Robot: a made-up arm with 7 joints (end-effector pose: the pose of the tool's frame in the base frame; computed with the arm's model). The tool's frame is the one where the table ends.
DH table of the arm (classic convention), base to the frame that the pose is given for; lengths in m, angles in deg. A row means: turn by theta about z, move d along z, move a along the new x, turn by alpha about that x. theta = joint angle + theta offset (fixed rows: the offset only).
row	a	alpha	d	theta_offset
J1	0	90	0.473	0
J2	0	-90	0.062	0
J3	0.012	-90	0.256	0
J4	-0.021	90	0.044	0
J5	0	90	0.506	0
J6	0.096	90	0.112	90
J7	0	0	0.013	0
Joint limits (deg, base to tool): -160..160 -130..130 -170..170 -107..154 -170..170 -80..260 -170..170
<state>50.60 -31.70 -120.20 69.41 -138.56 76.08 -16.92</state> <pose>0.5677 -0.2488 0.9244 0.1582 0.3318 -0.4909 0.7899</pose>
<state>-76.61 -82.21 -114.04 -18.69 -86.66 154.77 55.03</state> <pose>0.2755 -0.5863 0.3728 0.7841 0.5525 -0.1934 0.2065</pose>
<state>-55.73 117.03 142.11 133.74 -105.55 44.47 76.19</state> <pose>0.2807 -0.1456 0.0718 -0.0411 0.6753 0.1343 0.7241</pose>
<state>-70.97 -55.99 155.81 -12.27 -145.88 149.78 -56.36</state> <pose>-0.0623 -0.6274 0.8192 0.0472 -0.1074 0.4420 0.8893</pose>
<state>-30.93 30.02 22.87 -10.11 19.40 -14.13 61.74</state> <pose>-0.4447 0.1212 1.2000 -0.5766 0.1265 -0.7282 0.3483</pose>
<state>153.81 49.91 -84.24 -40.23 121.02 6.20 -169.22</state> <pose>0.3650 -0.4781 1.0193 -0.4427 -0.2783 0.7972 0.3017</pose>
